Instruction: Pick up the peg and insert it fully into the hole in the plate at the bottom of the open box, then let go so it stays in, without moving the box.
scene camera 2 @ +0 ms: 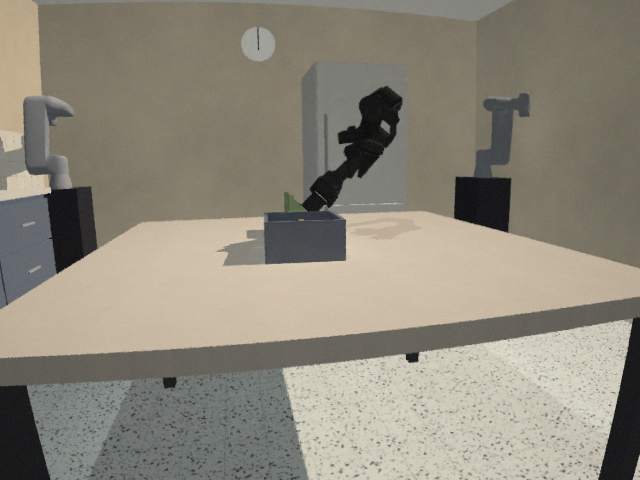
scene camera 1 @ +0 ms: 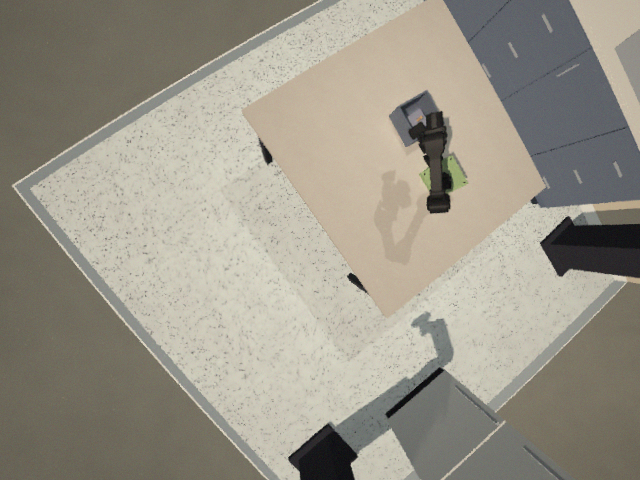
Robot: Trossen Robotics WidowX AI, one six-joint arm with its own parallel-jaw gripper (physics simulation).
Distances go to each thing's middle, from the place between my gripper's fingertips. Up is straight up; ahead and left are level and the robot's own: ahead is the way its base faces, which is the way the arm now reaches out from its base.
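There is the blue-grey box (scene camera 2: pixel 321 237), and counted from my hand it sits 140 mm below, 110 mm ahead and 180 mm to the right.
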